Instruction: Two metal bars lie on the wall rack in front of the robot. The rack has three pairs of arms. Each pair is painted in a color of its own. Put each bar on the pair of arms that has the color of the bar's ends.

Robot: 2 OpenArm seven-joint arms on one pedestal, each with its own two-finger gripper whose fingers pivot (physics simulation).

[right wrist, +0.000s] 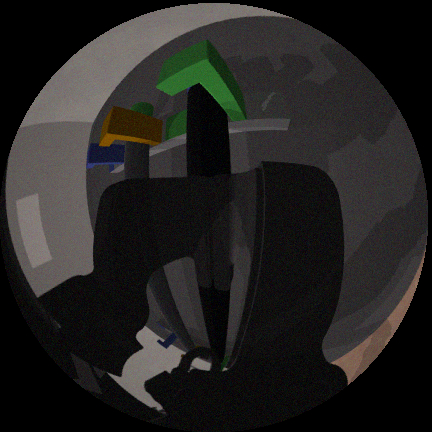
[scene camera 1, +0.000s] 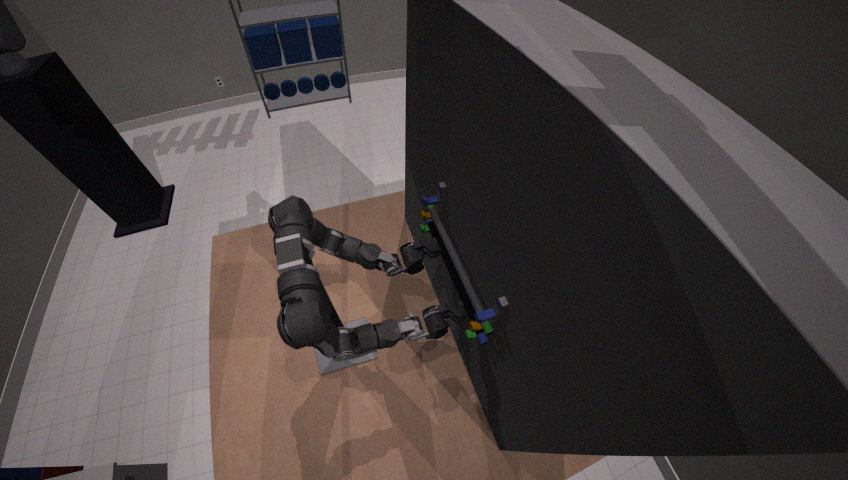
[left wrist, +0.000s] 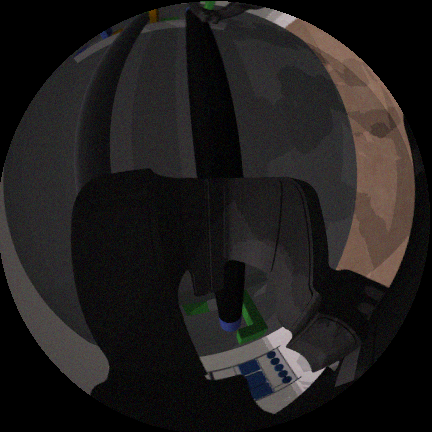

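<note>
The near, black bar (scene camera 1: 458, 278) (left wrist: 212, 100) (right wrist: 207, 140) shows a blue end in the left wrist view and lies at the green arms (scene camera 1: 470, 334) (left wrist: 256, 325) (right wrist: 185, 75). The grey bar (scene camera 1: 458, 258) (left wrist: 94, 125) (right wrist: 136, 162) has green ends and lies at the orange arms (scene camera 1: 474, 325) (right wrist: 132, 125). The blue arms (scene camera 1: 484, 313) (right wrist: 106, 153) bear no bar that I see. My left gripper (scene camera 1: 437, 251) (left wrist: 218, 285) and right gripper (scene camera 1: 462, 316) (right wrist: 213, 286) are shut, fingers together close in front of the black bar and covering part of it. The exact gap is hidden.
The dark wall panel (scene camera 1: 535, 237) stands behind the rack. Pale rack strips (left wrist: 92, 51) (right wrist: 260, 125) carry the arms. A shelf unit (scene camera 1: 300, 64) with blue bins stands at the back, and a black column (scene camera 1: 77, 136) stands at the left.
</note>
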